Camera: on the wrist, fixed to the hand. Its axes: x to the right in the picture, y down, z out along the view.
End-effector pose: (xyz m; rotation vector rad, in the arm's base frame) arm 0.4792 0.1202 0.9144 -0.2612 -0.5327 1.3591
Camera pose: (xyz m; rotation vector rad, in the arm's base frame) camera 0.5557 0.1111 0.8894 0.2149 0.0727 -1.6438
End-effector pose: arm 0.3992 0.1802 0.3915 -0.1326 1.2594 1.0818
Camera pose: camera 0.3981 0.1114 0.3487 -1.6851 0.2546 -1.6791
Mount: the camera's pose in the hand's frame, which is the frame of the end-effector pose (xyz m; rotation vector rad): -0.0052 -0.0554 -0.0589 -0.0202 0.6656 -3.0163
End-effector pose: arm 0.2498 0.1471 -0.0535 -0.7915 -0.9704 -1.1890
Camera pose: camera 0.2064 0.0845 -0.0811 -1.3035 0.5250 1.8331
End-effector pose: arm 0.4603 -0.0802 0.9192 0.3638 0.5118 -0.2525
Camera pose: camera 0.4127 -0.1061 0.8590 0.6320 -1.1061 2.5411
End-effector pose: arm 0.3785 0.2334 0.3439 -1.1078 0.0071 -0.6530
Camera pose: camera 0.3286 0.1718 0.3607 -0.1167 0.8840 2.4141
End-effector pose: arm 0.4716 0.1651 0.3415 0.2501 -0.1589 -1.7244
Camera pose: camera 0.4346 0.1816 0.2714 -0.5104 -0.5519 1.3838
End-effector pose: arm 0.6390 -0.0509 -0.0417 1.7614 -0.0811 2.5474
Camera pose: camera 0.5895 0.0083 -0.0663 -0.2919 1.1818 0.2620
